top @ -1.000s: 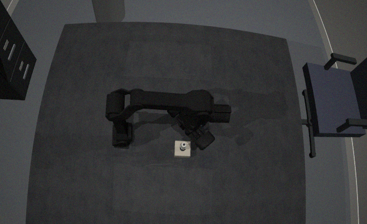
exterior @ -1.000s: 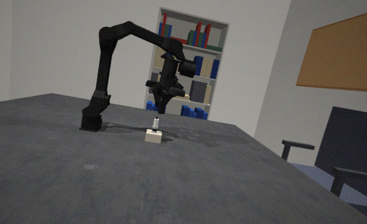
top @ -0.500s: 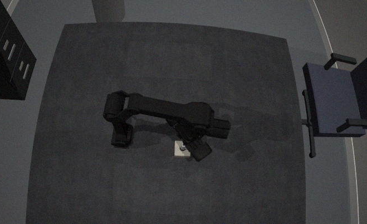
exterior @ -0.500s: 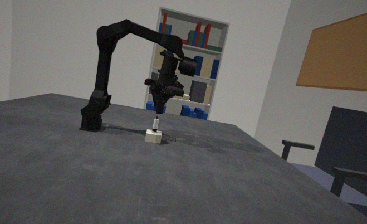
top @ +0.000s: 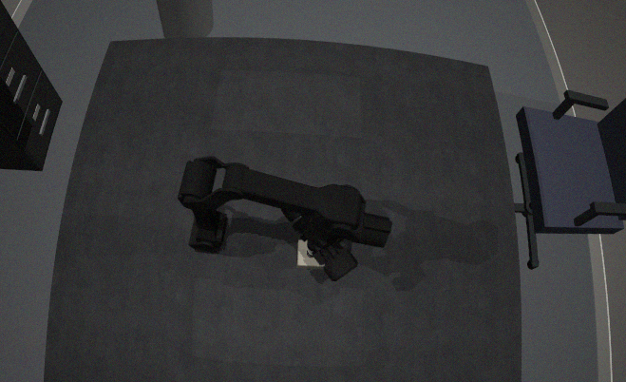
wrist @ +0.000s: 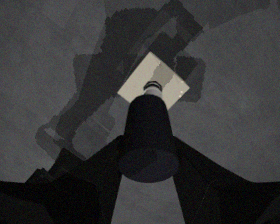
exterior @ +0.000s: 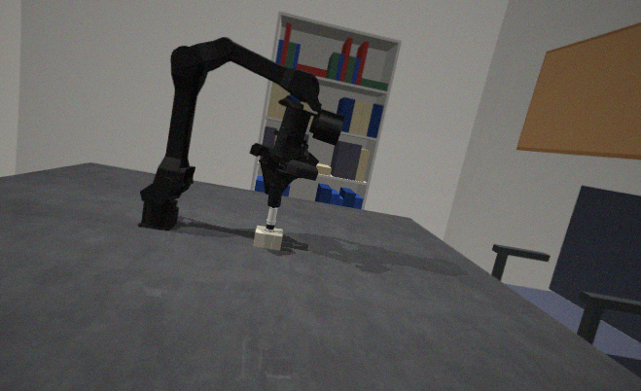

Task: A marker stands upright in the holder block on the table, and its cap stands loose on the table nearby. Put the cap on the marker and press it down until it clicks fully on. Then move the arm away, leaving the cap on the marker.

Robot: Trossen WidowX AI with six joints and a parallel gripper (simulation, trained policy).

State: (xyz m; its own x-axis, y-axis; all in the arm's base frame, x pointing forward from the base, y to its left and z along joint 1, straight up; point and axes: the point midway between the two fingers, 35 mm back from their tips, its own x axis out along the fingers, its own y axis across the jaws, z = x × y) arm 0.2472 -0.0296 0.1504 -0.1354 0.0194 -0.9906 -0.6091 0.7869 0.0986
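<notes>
Now: the white marker 1 cm ahead of my gripper tip, 1 cm to the left of it and 4 cm below it. Also, from my gripper tip: holder block 1 cm ahead, 1 cm to the left, 10 cm below; then marker cap 1 cm ahead, 1 cm to the left.
</notes>
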